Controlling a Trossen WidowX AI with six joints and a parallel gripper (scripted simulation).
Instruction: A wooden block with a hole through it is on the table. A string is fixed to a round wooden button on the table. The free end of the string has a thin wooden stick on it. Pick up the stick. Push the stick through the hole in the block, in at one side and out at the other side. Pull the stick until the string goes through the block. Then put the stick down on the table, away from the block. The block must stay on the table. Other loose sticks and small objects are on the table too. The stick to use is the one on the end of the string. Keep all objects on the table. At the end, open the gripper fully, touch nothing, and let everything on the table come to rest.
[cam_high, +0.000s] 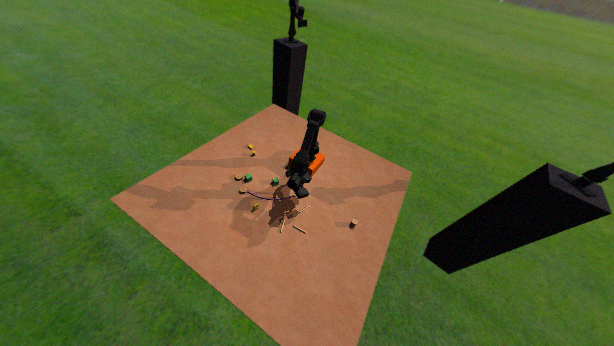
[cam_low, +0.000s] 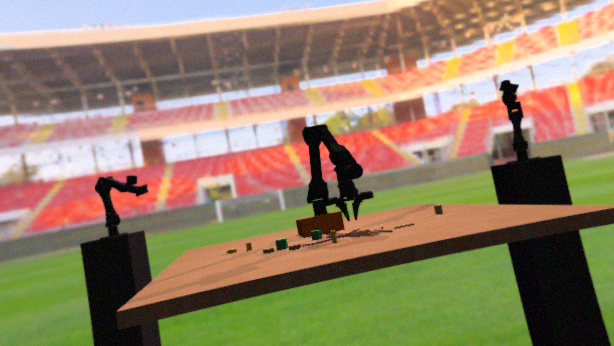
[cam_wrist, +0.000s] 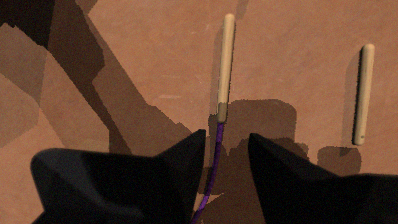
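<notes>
Right now the thin wooden stick is 20 mm behind my gripper tip, 10 mm to the left of it and 40 mm below it. Also, from my gripper tip: green cube 110 mm ahead, 280 mm to the right, 30 mm below; then yellow piece 210 mm ahead, 90 mm to the right, 20 mm below; then round wooden button 190 mm ahead, 230 mm to the right, 40 mm below.
</notes>
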